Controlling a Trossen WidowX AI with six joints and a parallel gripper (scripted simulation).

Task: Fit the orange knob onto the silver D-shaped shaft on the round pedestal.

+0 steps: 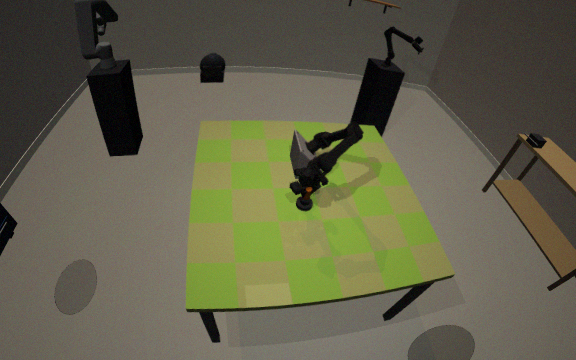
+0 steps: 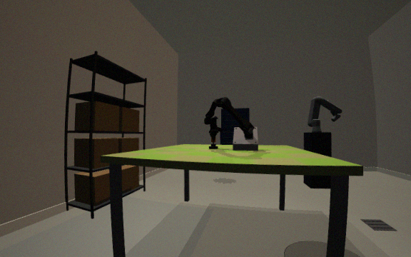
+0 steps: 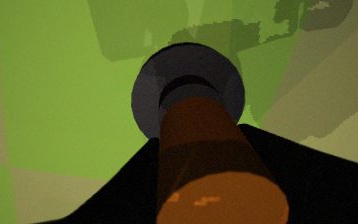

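My gripper tip is 30 mm below the orange knob. Also, from my gripper tip: round pedestal (40 mm below).
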